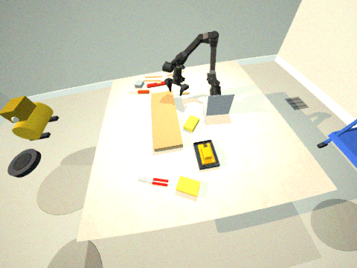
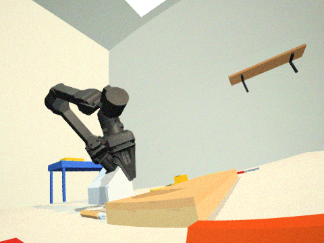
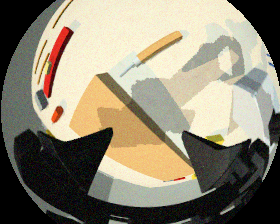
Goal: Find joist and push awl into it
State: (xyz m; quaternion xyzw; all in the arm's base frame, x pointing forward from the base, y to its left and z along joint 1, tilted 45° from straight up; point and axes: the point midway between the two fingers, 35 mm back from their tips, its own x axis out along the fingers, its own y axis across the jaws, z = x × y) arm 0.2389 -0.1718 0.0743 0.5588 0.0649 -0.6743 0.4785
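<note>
The awl lies 70 mm to the right of my gripper tip, 70 mm below it and 50 mm behind it. From my gripper tip the other things lie so: yellow stud finder: 480 mm to the left, 100 mm behind, 30 mm below; red level: 270 mm to the right, 120 mm ahead, 60 mm below; grey block: 310 mm to the right, 300 mm ahead, 60 mm below.
</note>
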